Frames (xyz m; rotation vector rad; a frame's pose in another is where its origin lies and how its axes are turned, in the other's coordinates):
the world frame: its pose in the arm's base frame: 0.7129 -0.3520 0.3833 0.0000 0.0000 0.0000
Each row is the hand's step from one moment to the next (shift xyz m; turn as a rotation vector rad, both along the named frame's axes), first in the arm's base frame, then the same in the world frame.
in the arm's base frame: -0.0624 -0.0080 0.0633 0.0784 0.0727 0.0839
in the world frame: -0.0624 -0.0080 0.0633 0.0784 0.0727 0.0839
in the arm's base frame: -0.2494 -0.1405 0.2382 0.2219 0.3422 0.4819
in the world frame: -0.2494 -0.1405 0.2382 0.2219 0.3422 0.4819
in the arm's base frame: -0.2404 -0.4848 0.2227 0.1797 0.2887 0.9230
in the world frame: -0.2404 -0.4848 0.2227 0.1797 0.2887 0.9230
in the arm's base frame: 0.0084 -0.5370 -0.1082 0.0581 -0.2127 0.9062
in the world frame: 0.0084 -0.5370 -0.1082 0.0581 -0.2127 0.9062
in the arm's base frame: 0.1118 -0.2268 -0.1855 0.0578 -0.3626 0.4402
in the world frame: 0.1118 -0.2268 -0.1855 0.0578 -0.3626 0.4402
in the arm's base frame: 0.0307 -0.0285 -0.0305 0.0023 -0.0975 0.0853
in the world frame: 0.0307 -0.0285 -0.0305 0.0023 -0.0975 0.0853
